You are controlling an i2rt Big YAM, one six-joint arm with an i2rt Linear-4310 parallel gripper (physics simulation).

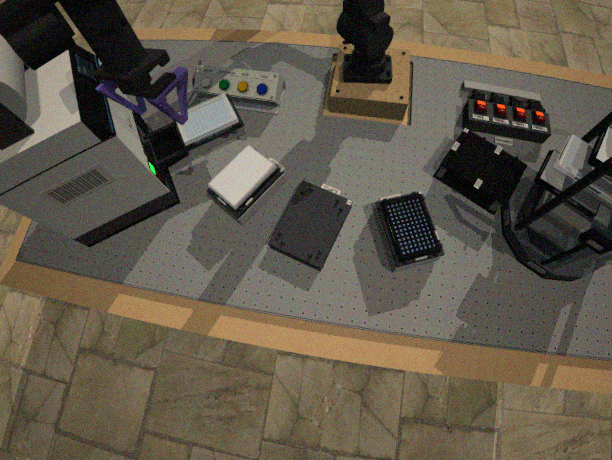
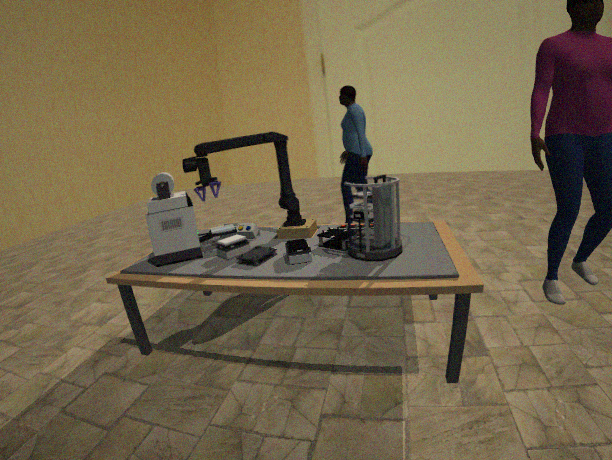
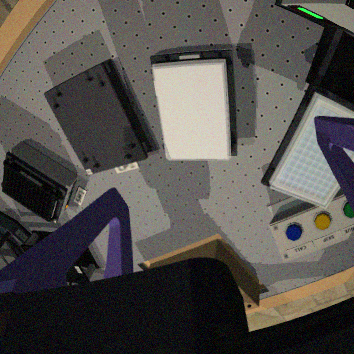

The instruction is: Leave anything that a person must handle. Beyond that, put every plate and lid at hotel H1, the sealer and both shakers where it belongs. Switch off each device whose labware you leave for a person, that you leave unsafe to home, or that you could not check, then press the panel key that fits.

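Places are measured from the arm's base along level axes (x ahead, y left, z up), in millimetres.
Pixels of known places: gripper, between the fingertips: (image 1: 163, 117) (image 2: 210, 199) (image 3: 216, 163); arm's base, origin of its link: (image 1: 367, 70) (image 2: 294, 224).
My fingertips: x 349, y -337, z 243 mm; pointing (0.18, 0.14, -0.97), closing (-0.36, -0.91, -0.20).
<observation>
For each thing: its top centre in the pictures, then the offset to it from my fingertips.
- sealer, centre of its top: (image 2: 163, 172) 12 mm back, 251 mm right, 164 mm up
- clear plate with pale wells, centre of its top: (image 3: 323, 158) (image 1: 204, 116) (image 2: 222, 227) 145 mm back, 24 mm right, 184 mm down
- lid, centre of its top: (image 3: 192, 114) (image 1: 241, 174) (image 2: 231, 238) 17 mm back, 74 mm left, 210 mm down
- dark flat nest, centre of its top: (image 3: 89, 126) (image 1: 310, 220) (image 2: 256, 250) 62 mm ahead, 223 mm left, 252 mm down
- black plate with bluish wells, centre of its top: (image 3: 26, 193) (image 1: 411, 224) (image 2: 297, 243) 71 mm ahead, 424 mm left, 223 mm down
- hotel, centre of its top: (image 2: 371, 175) 32 mm ahead, 771 mm left, 53 mm up
- clear labware, centre of its top: (image 1: 595, 167) (image 2: 362, 204) 1 mm back, 726 mm left, 80 mm down
- key panel, centre of its top: (image 3: 342, 232) (image 1: 234, 73) (image 2: 238, 224) 298 mm back, 11 mm left, 208 mm down
- box with red-lit rocker switches, centre of its top: (image 1: 511, 99) (image 2: 357, 222) 284 mm back, 697 mm left, 239 mm down
- black flat unit with white tags, centre of its top: (image 1: 488, 160) (image 3: 50, 270) (image 2: 337, 230) 85 mm back, 597 mm left, 216 mm down
My gripper (image 1: 164, 116) (image 2: 209, 198) (image 3: 216, 163) is open and empty, high above the bench by the sealer (image 1: 85, 165) (image 2: 173, 225). A clear plate with pale wells (image 1: 210, 120) (image 3: 307, 150) lies on the sealer's extended tray. A white plate or lid (image 1: 243, 175) (image 2: 233, 240) (image 3: 192, 110) lies on a dark base. A dark flat nest (image 1: 310, 225) (image 2: 257, 255) (image 3: 97, 117) is bare. A black plate with bluish wells (image 1: 410, 225) sits on a small device. The hotel (image 2: 385, 220) stands at the right; clear labware (image 1: 575, 155) shows inside. The sealer's light (image 1: 152, 168) (image 3: 310, 12) is green.
The key panel (image 1: 272, 96) (image 3: 300, 246) has blue, yellow and green keys and a greyish one. A box with red-lit rocker switches (image 1: 507, 121) stands right of the arm's base (image 1: 369, 105). A black flat unit with white tags (image 1: 465, 165) lies before it. Two people stand beyond the bench.
</observation>
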